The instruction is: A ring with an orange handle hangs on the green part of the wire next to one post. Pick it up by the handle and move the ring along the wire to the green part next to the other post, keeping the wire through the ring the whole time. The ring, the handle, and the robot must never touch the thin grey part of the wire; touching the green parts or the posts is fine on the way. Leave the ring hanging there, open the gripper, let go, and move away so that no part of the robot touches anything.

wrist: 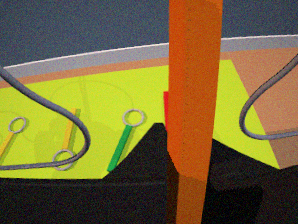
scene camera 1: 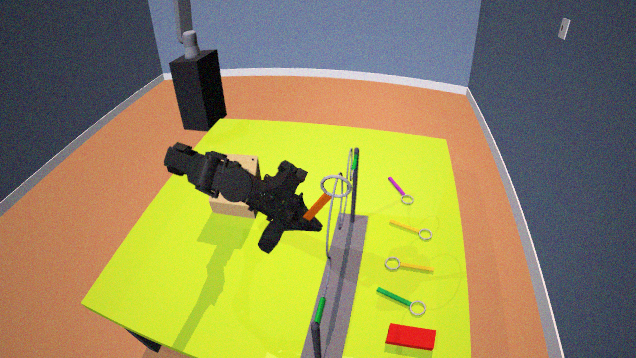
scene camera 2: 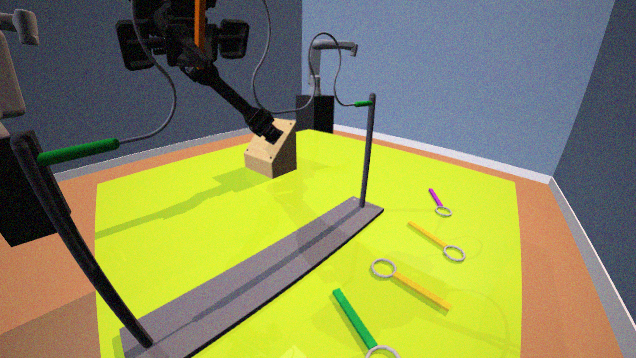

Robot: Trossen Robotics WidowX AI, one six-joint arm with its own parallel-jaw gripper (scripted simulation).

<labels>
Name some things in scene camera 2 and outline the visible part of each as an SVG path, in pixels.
The gripper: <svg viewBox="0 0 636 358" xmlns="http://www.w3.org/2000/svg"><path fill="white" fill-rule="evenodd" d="M118 20L115 27L125 68L135 71L153 67L154 64L147 57L148 55L146 55L139 43L133 20ZM206 0L205 10L208 10L210 7L215 7L217 0ZM137 19L140 34L151 55L151 49L153 49L154 55L166 54L167 65L171 67L213 67L213 62L217 60L218 49L221 57L225 59L242 59L246 55L250 26L241 19L223 19L220 23L220 28L218 28L216 24L207 24L208 17L205 15L204 53L195 45L195 0L167 0L169 5L166 7L166 10L162 10L162 17L159 22L161 37L149 37L149 21L147 19Z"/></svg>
A yellow ring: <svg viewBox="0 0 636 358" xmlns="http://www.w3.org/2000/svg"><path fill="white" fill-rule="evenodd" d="M372 262L371 270L377 276L382 278L392 277L398 282L400 281L401 284L409 289L411 288L414 292L448 312L451 303L441 299L441 297L436 296L426 288L423 288L423 286L421 287L416 282L414 283L414 281L397 272L395 263L390 259L377 258ZM374 264L379 261L387 261L394 267L394 272L390 275L379 274L375 271Z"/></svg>
</labels>
